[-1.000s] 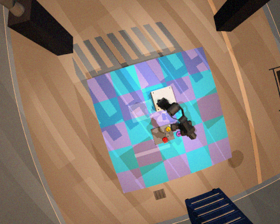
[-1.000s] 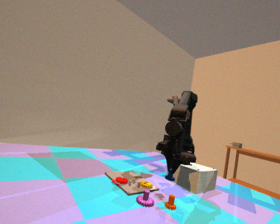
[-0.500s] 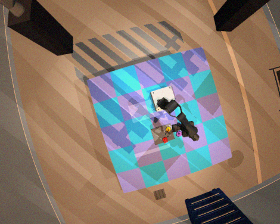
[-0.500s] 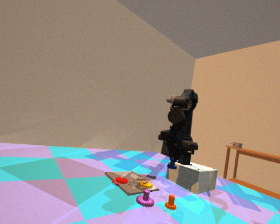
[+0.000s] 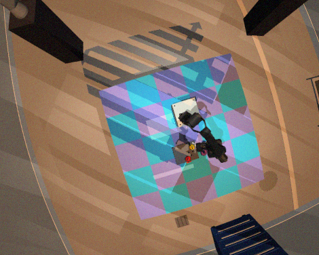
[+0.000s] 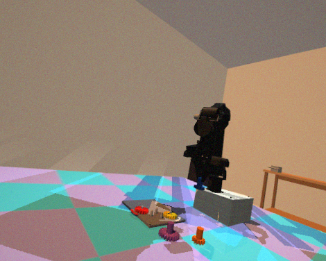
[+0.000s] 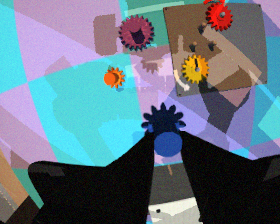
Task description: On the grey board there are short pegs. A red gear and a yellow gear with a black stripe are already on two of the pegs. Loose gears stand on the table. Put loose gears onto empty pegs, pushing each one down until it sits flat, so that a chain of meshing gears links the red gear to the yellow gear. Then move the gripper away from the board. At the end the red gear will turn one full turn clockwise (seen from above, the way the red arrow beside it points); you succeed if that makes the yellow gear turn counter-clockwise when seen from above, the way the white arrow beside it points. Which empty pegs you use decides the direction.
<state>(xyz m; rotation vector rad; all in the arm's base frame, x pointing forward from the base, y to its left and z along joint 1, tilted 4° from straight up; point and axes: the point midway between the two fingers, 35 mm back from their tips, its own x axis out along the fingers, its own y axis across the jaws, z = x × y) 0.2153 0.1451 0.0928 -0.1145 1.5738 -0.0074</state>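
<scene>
Now: the red gear 160 mm ahead of my gripper tip, 110 mm to the right of it and 150 mm below it. Round my gripper tip: orange gear: 30 mm ahead, 80 mm to the left, 150 mm below; then blue gear: 10 mm below; then yellow gear: 60 mm ahead, 70 mm to the right, 150 mm below.
</scene>
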